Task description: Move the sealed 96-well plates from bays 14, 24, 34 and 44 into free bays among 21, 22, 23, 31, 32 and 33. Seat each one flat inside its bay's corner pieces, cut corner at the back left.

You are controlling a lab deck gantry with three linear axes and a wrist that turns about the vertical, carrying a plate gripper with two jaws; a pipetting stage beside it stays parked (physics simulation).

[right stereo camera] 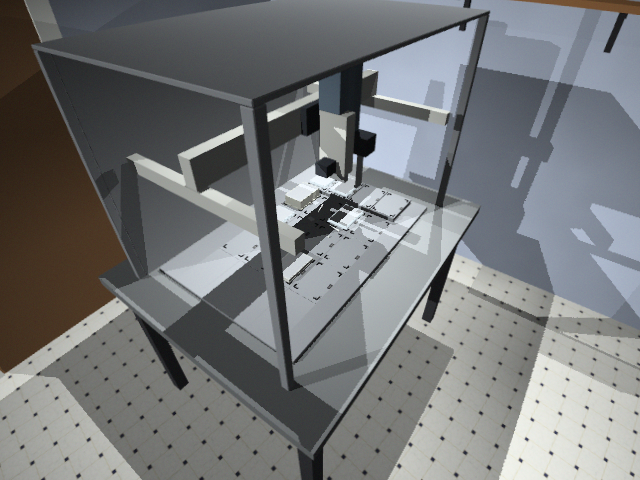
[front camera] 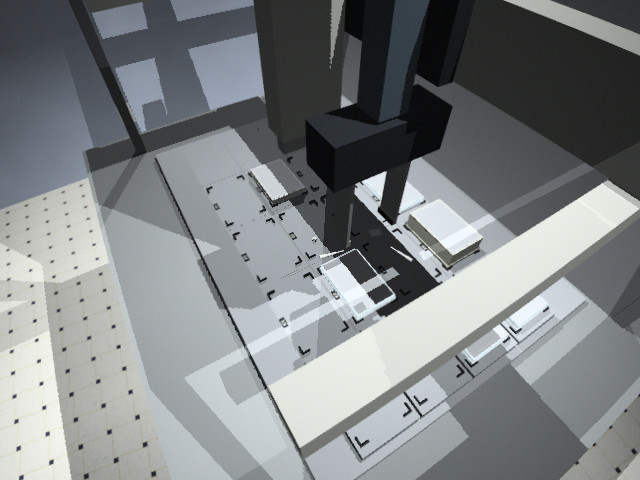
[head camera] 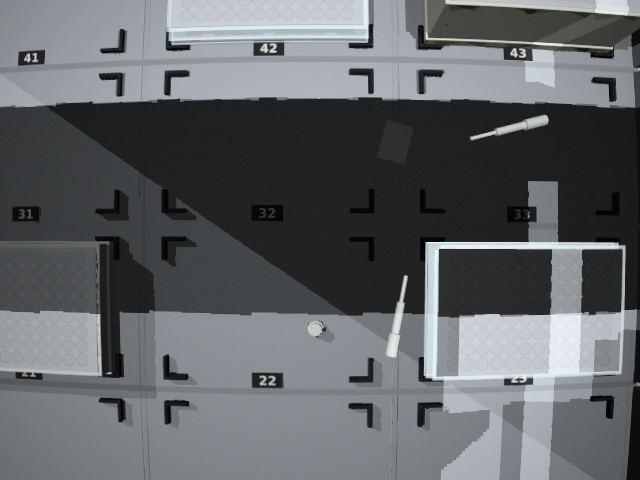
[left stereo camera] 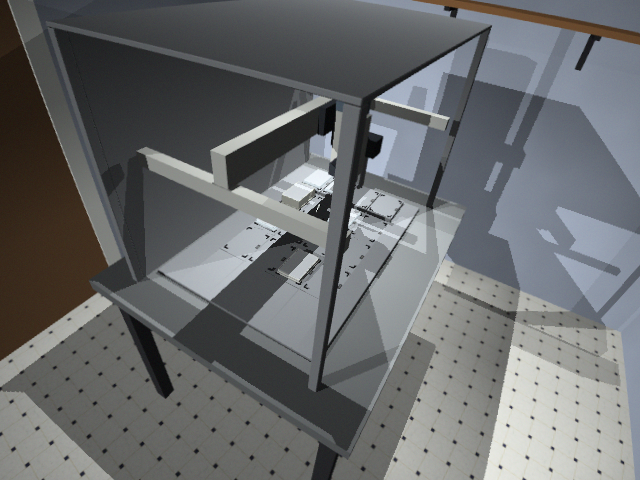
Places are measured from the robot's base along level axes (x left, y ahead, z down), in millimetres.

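Pixels of known places: gripper, fingertip midpoint: (right stereo camera: 347, 182) (front camera: 364, 227); robot's base at its link origin: (right stereo camera: 316, 299) (front camera: 208, 189).
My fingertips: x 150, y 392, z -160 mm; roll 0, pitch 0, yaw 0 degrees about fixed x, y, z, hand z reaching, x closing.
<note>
For each thing: its top centre in the pictures, then the offset to it from my fingertips.
- clear-edged plate at its top centre: (front camera: 392, 186) (left stereo camera: 274, 215) (right stereo camera: 275, 216) dx +214, dy -164, dz +146 mm
- tall cream box at its top centre: (front camera: 446, 225) (left stereo camera: 298, 191) (right stereo camera: 302, 191) dx +214, dy +0, dz +118 mm
- small round cap at its top centre: (head camera: 315, 329) dx -12, dy -133, dz +156 mm
A sealed plate (front camera: 356, 284) (head camera: 506, 341) (right stereo camera: 347, 218) lies in bay 23, looking flat; its cut corner cannot be made out. Another sealed plate (front camera: 276, 180) (head camera: 46, 330) (left stereo camera: 298, 266) lies in bay 21. In the front view, one plate (front camera: 484, 345) is in bay 34 and another plate (front camera: 529, 314) is in bay 44, both partly behind the cream beam. Bays 14 and 24 show no plate where visible. Bays 22, 32 and 33 hold no plate. My gripper (front camera: 364, 230) is open, its jaws wide apart with nothing between them, raised above the deck.
A clear-edged plate (front camera: 409, 198) (head camera: 268, 15) sits in bay 42, and a tall cream box (front camera: 444, 232) (head camera: 527, 25) in bay 43. A white stick (head camera: 397, 322) lies between bays 22 and 23, another white stick (head camera: 511, 127) in bay 33. A small round cap (head camera: 315, 328) lies in bay 22.
</note>
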